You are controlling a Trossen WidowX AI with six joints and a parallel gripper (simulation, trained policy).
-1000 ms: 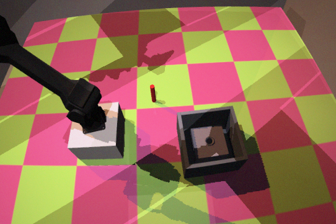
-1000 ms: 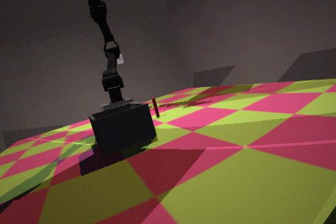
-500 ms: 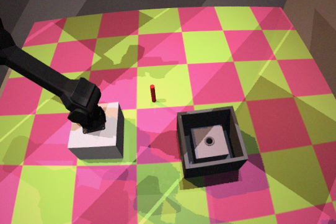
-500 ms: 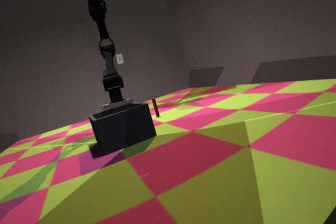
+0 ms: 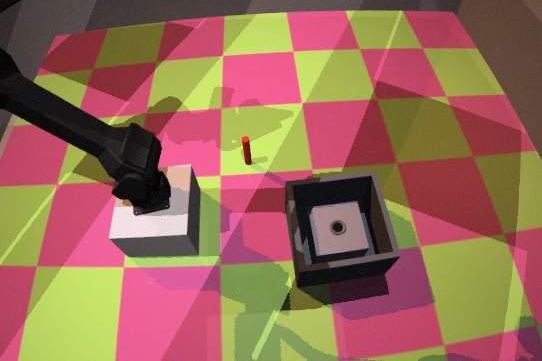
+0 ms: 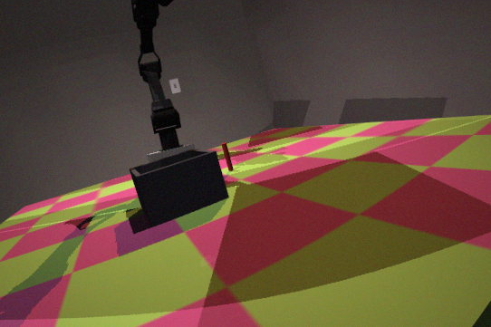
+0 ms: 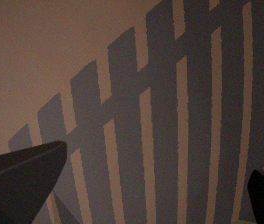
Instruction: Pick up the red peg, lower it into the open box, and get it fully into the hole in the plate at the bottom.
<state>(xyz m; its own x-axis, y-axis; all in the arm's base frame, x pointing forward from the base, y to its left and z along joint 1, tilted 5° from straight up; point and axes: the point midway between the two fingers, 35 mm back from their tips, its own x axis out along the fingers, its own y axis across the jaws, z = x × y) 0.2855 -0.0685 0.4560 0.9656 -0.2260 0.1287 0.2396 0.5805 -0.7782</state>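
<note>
Right now the red peg is 110 mm behind my gripper tip, 140 mm to the left of it and 540 mm below it. Round my gripper tip: dark box 10 mm ahead, 70 mm to the right, 550 mm below; plate 10 mm ahead, 70 mm to the right, 530 mm below.
</note>
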